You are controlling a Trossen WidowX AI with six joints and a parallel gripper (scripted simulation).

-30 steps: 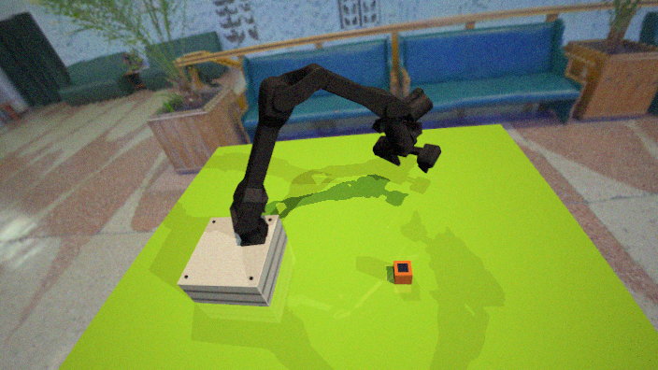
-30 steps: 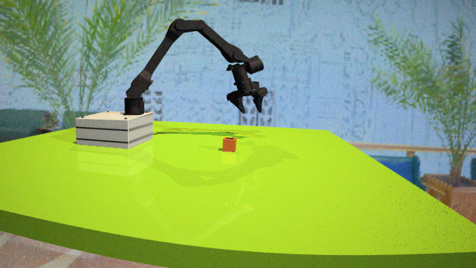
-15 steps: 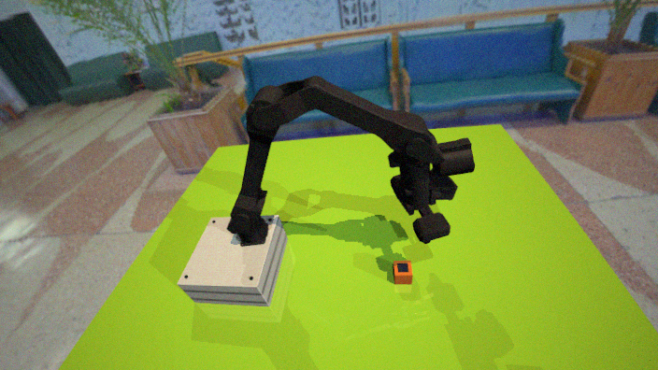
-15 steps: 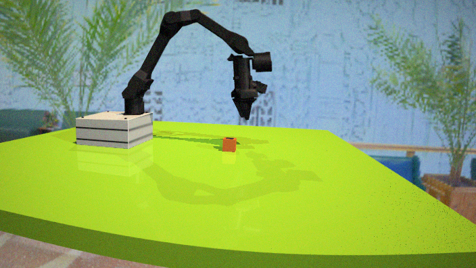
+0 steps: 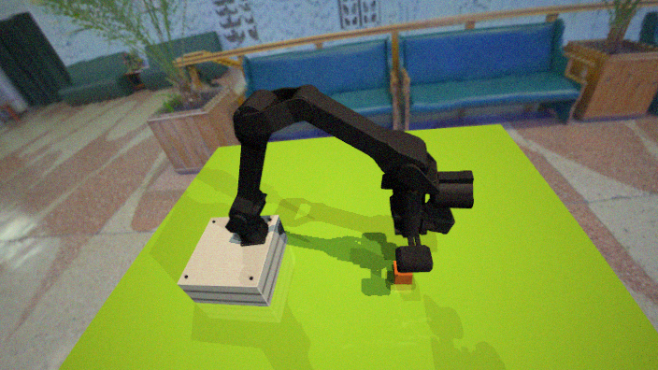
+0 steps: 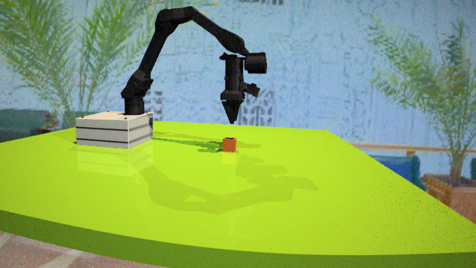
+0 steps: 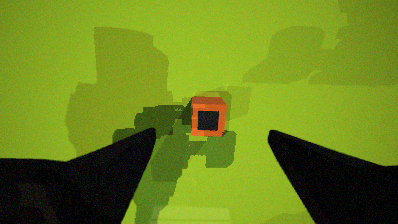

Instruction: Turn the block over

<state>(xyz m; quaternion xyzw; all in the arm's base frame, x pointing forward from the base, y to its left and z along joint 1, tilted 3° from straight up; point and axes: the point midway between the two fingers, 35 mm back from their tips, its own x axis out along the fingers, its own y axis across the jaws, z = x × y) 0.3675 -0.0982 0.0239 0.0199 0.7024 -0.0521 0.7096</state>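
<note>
Right now my gripper tip is 1 cm past the orange block and 6 cm above it.
</note>
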